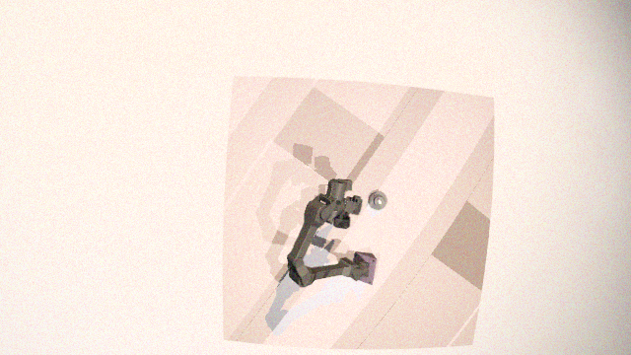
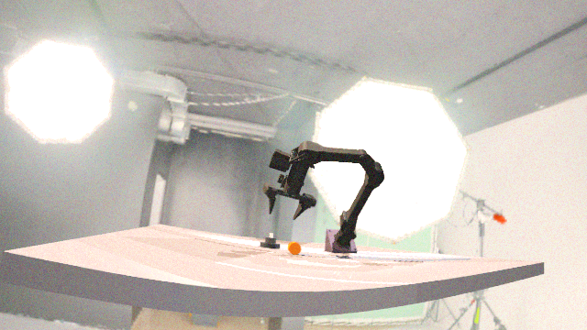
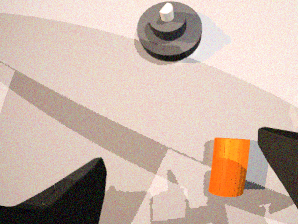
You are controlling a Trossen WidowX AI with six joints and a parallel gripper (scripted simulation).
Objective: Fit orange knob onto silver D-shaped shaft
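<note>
Right now my gripper tip is 110 mm above the orange knob, 50 mm to the right of it and 40 mm past it. The rest, counted from my gripper tip: dark round pedestal (140 mm to the right, 100 mm below).
</note>
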